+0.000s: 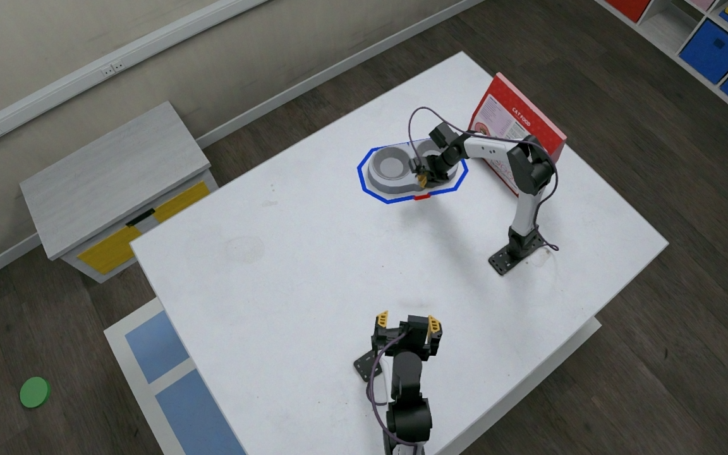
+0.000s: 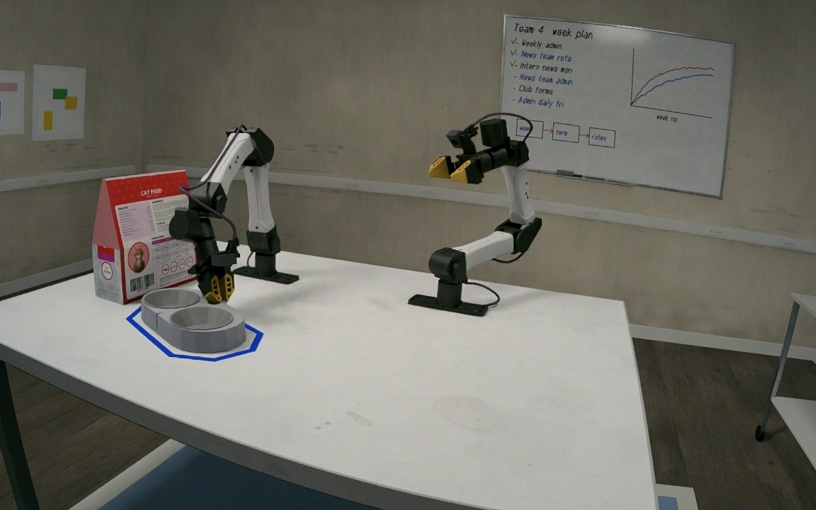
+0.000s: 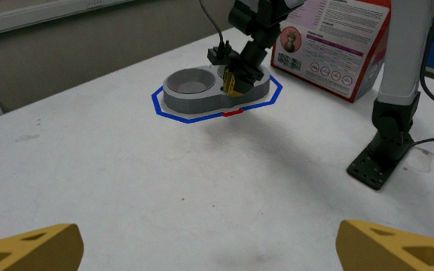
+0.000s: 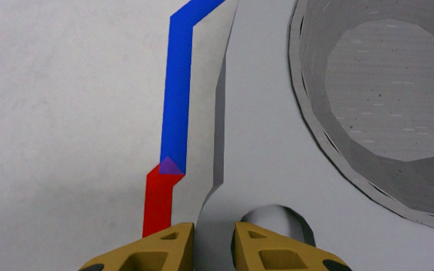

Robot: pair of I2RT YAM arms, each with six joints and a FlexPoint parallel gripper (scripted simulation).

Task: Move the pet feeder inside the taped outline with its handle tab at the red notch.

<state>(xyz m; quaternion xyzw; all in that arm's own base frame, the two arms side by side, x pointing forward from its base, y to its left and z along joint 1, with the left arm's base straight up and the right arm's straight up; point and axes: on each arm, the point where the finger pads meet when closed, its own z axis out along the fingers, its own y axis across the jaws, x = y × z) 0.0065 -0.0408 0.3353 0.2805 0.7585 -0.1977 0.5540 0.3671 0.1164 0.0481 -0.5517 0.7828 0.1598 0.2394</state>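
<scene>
Now: right hand 7 cm short of the grey pet feeder, 3 cm to the left of it and 4 cm above it. From my right hand the other things lie so: blue taped outline: 8 cm ahead, 3 cm to the right, 5 cm below; cat food box: 9 cm behind, 32 cm to the right, 10 cm above.
</scene>
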